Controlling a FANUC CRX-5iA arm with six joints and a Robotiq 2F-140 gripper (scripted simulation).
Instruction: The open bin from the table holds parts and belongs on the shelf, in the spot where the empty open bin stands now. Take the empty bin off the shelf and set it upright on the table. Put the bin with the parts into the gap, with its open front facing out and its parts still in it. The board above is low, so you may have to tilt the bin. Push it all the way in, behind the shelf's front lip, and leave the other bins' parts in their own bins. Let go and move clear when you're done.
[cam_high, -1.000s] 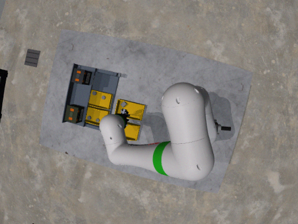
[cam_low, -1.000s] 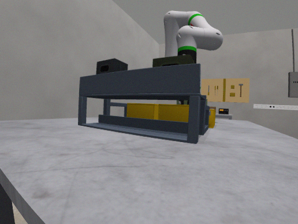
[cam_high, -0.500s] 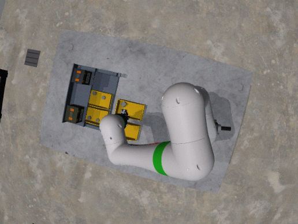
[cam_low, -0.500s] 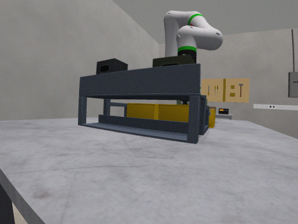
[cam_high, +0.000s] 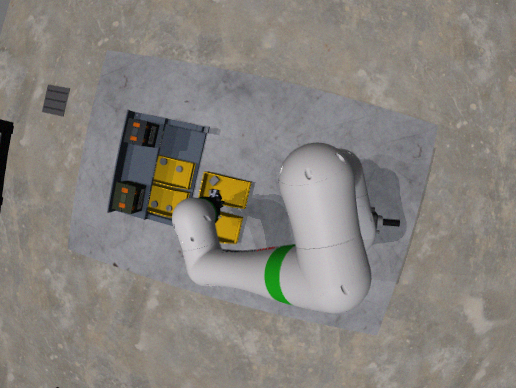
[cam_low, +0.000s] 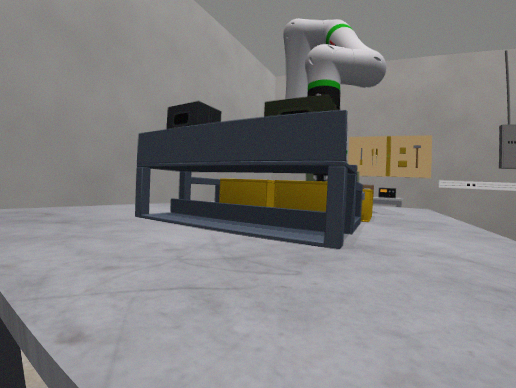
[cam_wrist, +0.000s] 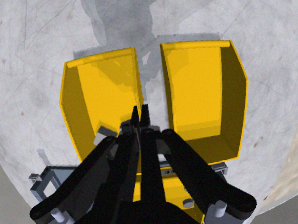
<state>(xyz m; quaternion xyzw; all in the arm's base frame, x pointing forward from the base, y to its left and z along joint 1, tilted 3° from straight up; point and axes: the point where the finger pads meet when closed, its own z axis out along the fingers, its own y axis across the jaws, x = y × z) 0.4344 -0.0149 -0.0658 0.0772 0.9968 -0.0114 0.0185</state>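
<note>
Now: hand 30 mm short of the grey part, 80 mm to the left of it and 60 mm above it. The rest, counted from my hand: dark shelf 230 mm ahead, 100 mm to the right, 10 mm below; then black box 280 mm ahead, 230 mm to the right, 90 mm above.
</note>
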